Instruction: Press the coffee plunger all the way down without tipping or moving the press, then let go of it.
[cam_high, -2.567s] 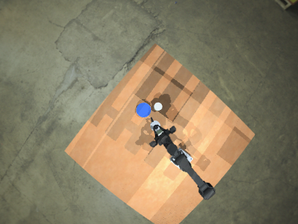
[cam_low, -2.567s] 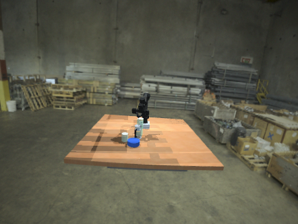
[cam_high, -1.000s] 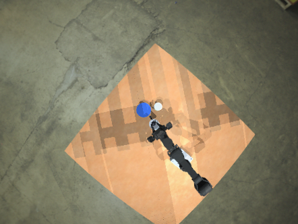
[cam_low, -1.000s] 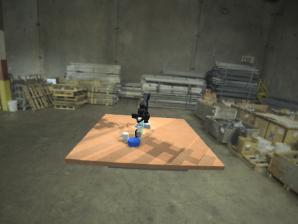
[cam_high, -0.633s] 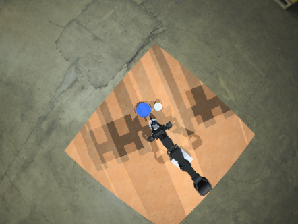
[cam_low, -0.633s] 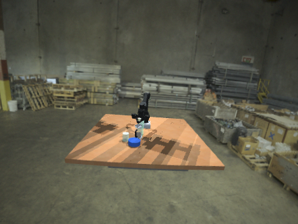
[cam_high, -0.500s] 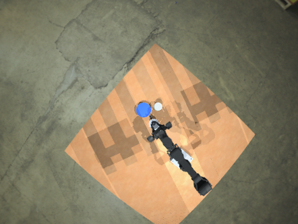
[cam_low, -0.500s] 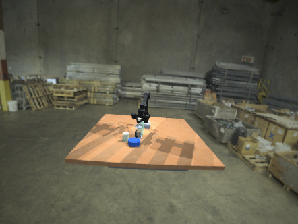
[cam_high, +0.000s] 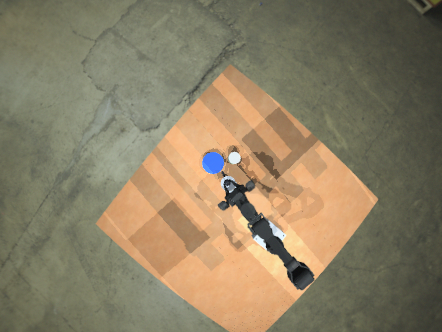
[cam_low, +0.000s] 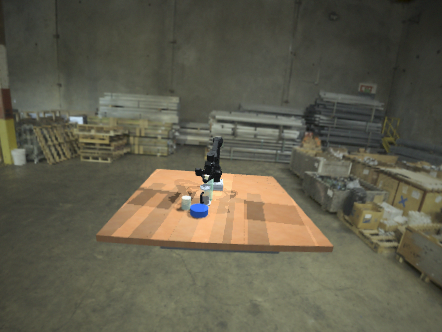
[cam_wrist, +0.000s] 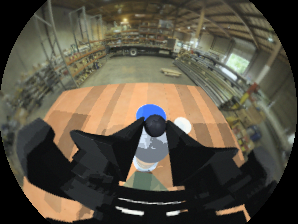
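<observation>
The coffee press lies 10 mm behind my gripper tip and 100 mm below it.
</observation>
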